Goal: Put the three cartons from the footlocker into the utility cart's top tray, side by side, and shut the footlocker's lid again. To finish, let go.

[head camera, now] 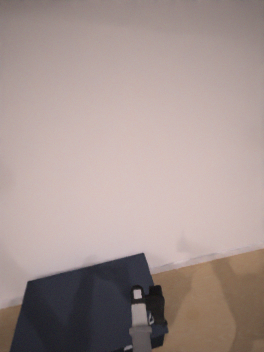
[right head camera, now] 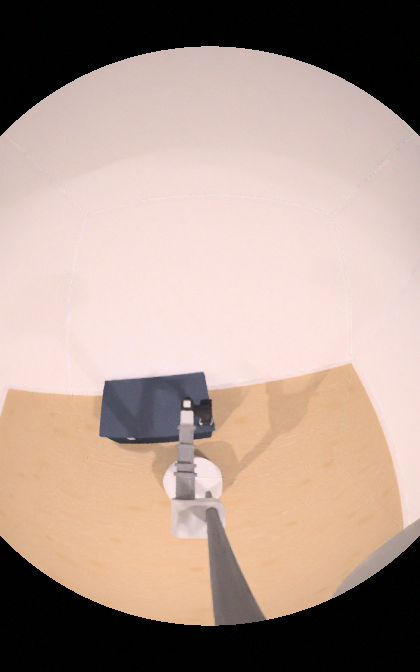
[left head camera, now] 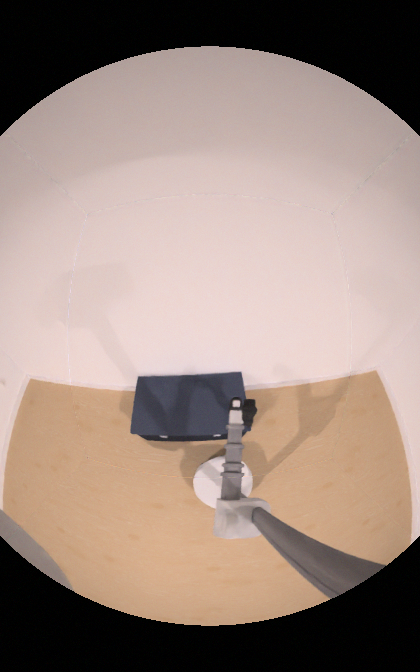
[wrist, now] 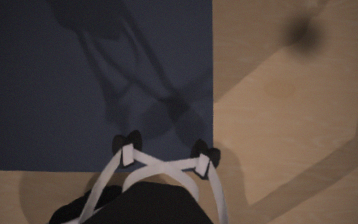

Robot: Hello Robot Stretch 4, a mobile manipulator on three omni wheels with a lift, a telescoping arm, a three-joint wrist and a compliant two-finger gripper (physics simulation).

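The dark blue footlocker stands on the floor against the back wall, with its lid down and small light latches on its front. My gripper hangs above the lid's front right corner, its two fingertips apart with nothing between them. In the left head view it is mostly dark and small beside the arm's end. The height of the fingertips above the lid is hard to tell. The cartons and the utility cart do not show in these views.
A white round thing is on the floor in front of the footlocker, partly under my arm. The back wall rises right behind the footlocker. Side walls show at left and right. Shadows of the arm fall across the lid and floor.
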